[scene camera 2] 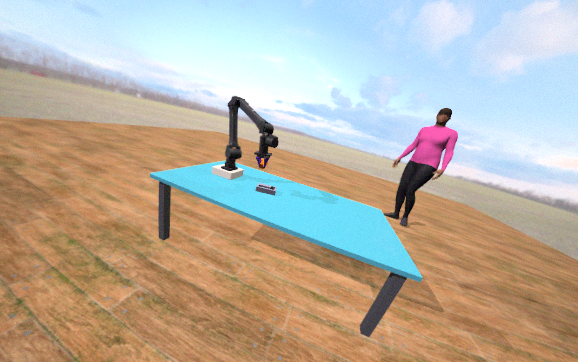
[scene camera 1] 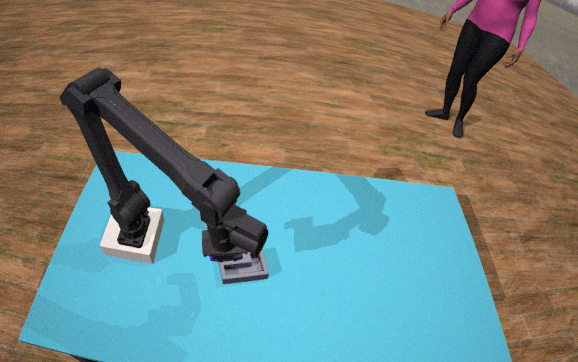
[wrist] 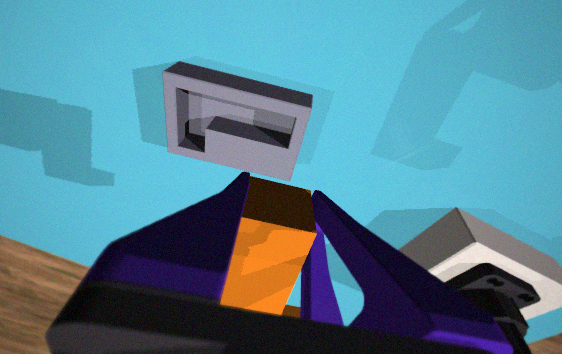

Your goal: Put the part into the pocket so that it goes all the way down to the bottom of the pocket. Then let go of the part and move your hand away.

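Places are measured from the arm's base along level axes (x ahead, y left, z up), in millimetres.
Where they show: gripper, fingertip midpoint: (scene camera 2: 262,167) (scene camera 1: 228,259) (wrist: 278,192); arm's base, link origin: (scene camera 2: 229,168) (scene camera 1: 134,230) (wrist: 467,295).
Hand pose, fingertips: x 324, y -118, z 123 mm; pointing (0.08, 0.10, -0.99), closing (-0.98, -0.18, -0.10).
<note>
Things, the pixels of their top centre, and the offset from my fingertips. "*": a spot on its surface instead. Level surfaces: height alone.
- orange part, surface spot: (wrist: 270,255) * dx -5, dy +9, dz +26 mm
- grey block with the pocket, top centre: (wrist: 232,132) (scene camera 1: 242,263) (scene camera 2: 267,186) dx +34, dy +76, dz -143 mm
- blue table, surface height: dz -179 mm
The orange part (scene camera 2: 262,161) (wrist: 270,255) is between the purple fingers; its far end and full shape are hidden in the wrist view. My gripper (scene camera 2: 262,165) (wrist: 278,192) is shut on the orange part and points down, above the table. In scene camera 1 the arm hides the fingers almost wholly. The grey block with the pocket (scene camera 1: 245,277) (scene camera 2: 266,192) (wrist: 250,152) lies flat on the table, apart from the part and below it. Its pocket is an L-shaped recess, empty, with a long leg and a short leg at the left end in the wrist view.
The blue table (scene camera 1: 375,280) (scene camera 2: 320,215) carries the arm's white base block (scene camera 1: 155,235) (scene camera 2: 227,173) (wrist: 500,260), which stands to the left of the pocket block in scene camera 1. A person in a pink top (scene camera 1: 500,20) (scene camera 2: 434,145) stands on the wooden floor beyond the table.
</note>
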